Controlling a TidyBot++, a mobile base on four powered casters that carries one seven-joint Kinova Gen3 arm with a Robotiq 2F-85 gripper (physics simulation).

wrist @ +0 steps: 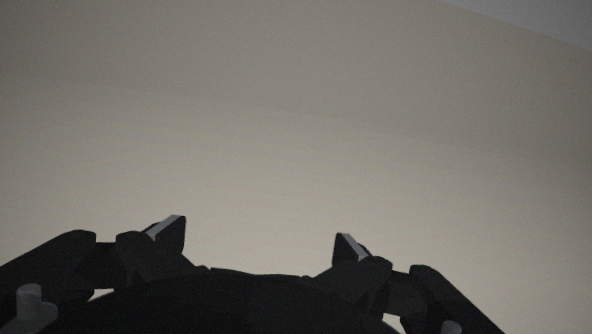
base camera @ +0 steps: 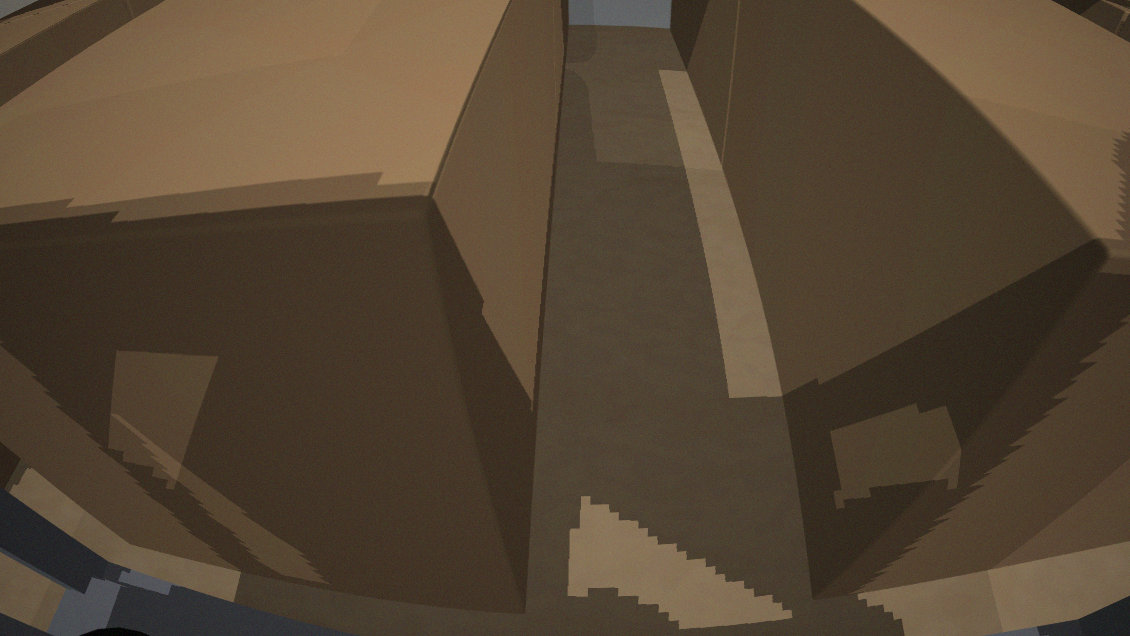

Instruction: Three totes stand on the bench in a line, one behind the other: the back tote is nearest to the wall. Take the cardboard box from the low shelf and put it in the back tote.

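Frame: origin at the arm's base, x ahead, y left, z up, level; metres.
Seen in the pictures: gripper, fingertip midpoint: (wrist: 260, 241).
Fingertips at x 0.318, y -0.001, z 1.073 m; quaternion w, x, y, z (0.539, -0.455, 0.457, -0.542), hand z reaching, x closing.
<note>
A point is followed by its place in that frame.
My gripper (wrist: 260, 241) @[x 0.318, y -0.001, z 1.073 m] is open and empty in the wrist view, its two dark fingers standing wide apart at the bottom, in front of a pale surface. The cardboard box that the task names, the low shelf, the bench and the three totes cannot be made out in the wrist view. In the base camera view large brown surfaces fill the left and right; I cannot tell whether they belong to the bench or the shelf.
A pale wall (wrist: 280, 165) @[x 1.127, y -0.038, z 1.205 m] fills most of the wrist view, with a greyer area at its top right corner. In the base camera view a large brown block (base camera: 276, 316) @[x 0.199, y 0.080, z -0.155 m] stands at the left and another (base camera: 830, 197) @[x 0.388, y -0.125, z -0.242 m] at the right, with a narrow strip of floor (base camera: 632, 316) @[x 0.435, y -0.018, z -0.396 m] between them.
</note>
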